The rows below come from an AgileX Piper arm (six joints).
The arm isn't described. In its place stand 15 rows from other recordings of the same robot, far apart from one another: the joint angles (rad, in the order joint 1, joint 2, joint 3, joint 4, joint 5, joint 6), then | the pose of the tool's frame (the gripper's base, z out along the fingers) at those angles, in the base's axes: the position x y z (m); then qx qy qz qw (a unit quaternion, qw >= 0).
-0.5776 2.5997 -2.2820 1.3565 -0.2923 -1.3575 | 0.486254 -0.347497 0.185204 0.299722 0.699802 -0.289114 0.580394
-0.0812 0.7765 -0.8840 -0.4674 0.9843 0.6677 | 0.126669 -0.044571 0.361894 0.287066 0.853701 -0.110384 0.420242
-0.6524 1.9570 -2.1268 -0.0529 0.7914 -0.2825 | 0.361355 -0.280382 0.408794 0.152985 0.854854 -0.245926 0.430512
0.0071 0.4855 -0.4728 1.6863 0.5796 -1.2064 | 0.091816 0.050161 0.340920 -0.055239 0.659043 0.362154 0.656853
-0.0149 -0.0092 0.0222 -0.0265 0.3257 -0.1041 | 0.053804 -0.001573 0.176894 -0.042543 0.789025 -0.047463 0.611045
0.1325 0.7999 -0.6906 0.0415 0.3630 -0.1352 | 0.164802 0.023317 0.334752 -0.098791 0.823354 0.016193 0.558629
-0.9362 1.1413 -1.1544 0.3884 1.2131 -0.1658 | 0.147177 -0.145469 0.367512 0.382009 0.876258 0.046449 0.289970
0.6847 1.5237 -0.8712 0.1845 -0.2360 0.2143 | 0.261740 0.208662 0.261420 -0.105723 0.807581 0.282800 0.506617
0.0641 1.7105 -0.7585 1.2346 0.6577 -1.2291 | 0.285780 0.070966 0.154016 -0.132450 0.921407 0.293808 0.217125
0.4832 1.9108 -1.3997 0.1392 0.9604 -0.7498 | 0.336428 0.188203 0.204494 -0.546224 0.830275 0.047568 0.100100
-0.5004 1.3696 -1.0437 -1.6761 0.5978 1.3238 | 0.242815 -0.190828 0.356943 0.234620 0.716888 -0.463899 0.464567
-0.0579 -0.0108 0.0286 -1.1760 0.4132 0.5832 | 0.047899 -0.036563 0.189644 -0.058150 0.736137 -0.333943 0.585836
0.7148 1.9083 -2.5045 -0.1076 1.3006 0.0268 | 0.296480 0.244847 0.499789 -0.288822 0.838926 0.117007 0.446200
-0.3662 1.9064 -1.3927 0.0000 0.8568 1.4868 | 0.366619 -0.140598 0.205948 0.791276 0.594441 0.076132 0.121351
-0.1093 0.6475 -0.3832 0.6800 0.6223 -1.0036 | 0.117227 0.020690 0.247981 -0.217258 0.864554 0.052172 0.450137
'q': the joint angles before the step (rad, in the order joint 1, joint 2, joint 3, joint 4, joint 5, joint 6). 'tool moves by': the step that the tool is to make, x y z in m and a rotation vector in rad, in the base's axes. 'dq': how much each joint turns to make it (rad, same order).
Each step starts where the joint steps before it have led.
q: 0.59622, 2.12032, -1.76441, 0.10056, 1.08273, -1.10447
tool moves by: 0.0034, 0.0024, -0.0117, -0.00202, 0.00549, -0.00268
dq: 0.00001, 0.02724, -0.00050, 0.00208, -0.02118, 0.00005
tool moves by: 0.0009, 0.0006, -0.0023, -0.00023, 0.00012, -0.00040
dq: 0.00002, 0.00623, -0.00164, 0.00001, -0.00438, -0.00001
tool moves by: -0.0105, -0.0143, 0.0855, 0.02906, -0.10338, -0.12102
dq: -0.00006, -0.14039, -0.09580, -0.07639, 0.12594, 0.14826
